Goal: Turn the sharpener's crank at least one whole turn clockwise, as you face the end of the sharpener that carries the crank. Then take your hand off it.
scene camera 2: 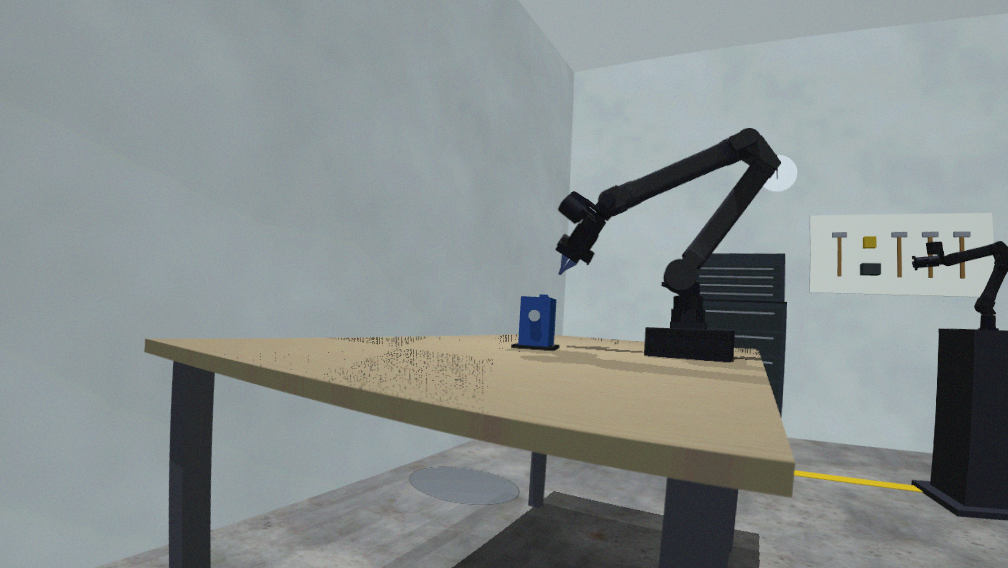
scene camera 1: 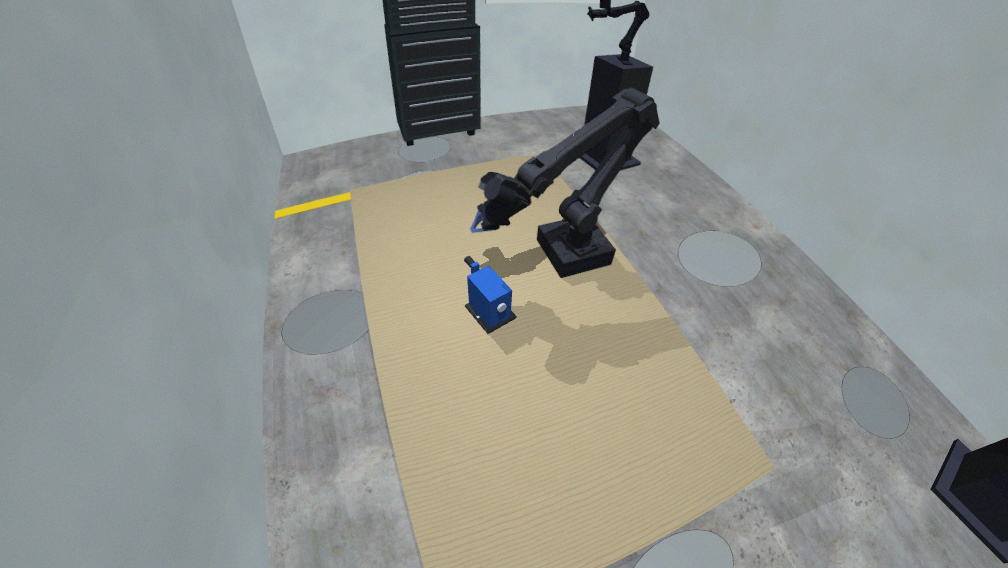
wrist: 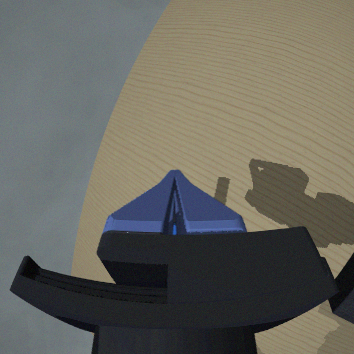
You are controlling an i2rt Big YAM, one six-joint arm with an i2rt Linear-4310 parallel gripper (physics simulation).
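Where they show: gripper, fingertip midpoint: [scene camera 2: 559, 273] [scene camera 1: 471, 230] [wrist: 174, 176]; arm's base at its link origin: [scene camera 2: 687, 328] [scene camera 1: 578, 242].
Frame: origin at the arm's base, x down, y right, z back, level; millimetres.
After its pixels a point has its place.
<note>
The blue sharpener [scene camera 1: 488, 292] {y -93, x -58, z -389 mm} [scene camera 2: 527, 333] {y -122, x 33, z -380 mm} stands upright on its dark base on the table, with a round white spot on the end facing the scene cameras. Its crank, with a black handle [scene camera 1: 469, 260] {y 33, x -68, z -385 mm}, is at the far end and points up, the handle slightly above the body's top. In scene camera 2 a small blue tip of it shows over the body. My gripper [scene camera 1: 473, 230] {y 79, x -135, z -354 mm} [scene camera 2: 561, 273] {y 79, x -135, z -354 mm} [wrist: 174, 176] {y 79, x -135, z -354 mm} is shut and empty, its blue fingertips together, above the crank and apart from it. In the wrist view my gripper hides the crank; a small bright blue bit shows between the fingers.
The arm's black base [scene camera 1: 576, 250] {y -39, x -15, z -39 mm} [scene camera 2: 688, 344] {y -73, x 36, z 1 mm} stands on the wooden table [scene camera 1: 564, 458] {y -553, x 70, z -428 mm} [scene camera 2: 634, 402] {y -729, x 70, z -80 mm}, right of the sharpener. A drawer cabinet [scene camera 1: 438, 84] stands on the floor beyond the table, and another arm on a dark pedestal [scene camera 1: 622, 77] [scene camera 2: 969, 416] stands off the table.
</note>
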